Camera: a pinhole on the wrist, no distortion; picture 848 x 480 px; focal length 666.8 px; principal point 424.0 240.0 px. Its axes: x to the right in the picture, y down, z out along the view. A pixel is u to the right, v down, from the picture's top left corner.
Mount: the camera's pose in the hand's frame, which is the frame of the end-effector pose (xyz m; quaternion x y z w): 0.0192 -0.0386 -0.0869 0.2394 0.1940 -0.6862 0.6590
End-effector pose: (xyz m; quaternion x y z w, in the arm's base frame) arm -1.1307 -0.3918 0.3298 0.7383 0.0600 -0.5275 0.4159
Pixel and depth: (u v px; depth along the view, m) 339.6 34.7 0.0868
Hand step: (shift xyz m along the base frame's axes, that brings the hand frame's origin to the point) -0.0391 0.0634 -0.0310
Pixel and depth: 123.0 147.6 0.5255
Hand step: -0.4616 -0.1947 -0.0549
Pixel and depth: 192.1 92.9 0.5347
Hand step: -0.4873 -0.1330 -0.0383
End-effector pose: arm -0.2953 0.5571 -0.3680 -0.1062 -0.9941 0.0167 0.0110
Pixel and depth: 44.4 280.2 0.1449
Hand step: -0.0322 -0.0536 -0.0767
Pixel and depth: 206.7 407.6 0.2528
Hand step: -0.0941 -0.1109 -0.1635
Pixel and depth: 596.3 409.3 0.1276
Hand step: -0.0705 -0.1293 0.0070
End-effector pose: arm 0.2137 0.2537 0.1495 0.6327 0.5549 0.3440 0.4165
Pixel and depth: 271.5 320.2 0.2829
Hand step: 0.1047 0.0125 -0.2153
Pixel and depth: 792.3 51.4 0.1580
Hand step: -0.0991 -0.0288 -0.1746
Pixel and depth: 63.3 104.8 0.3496
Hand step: 0.2262 -0.1138 -0.2011
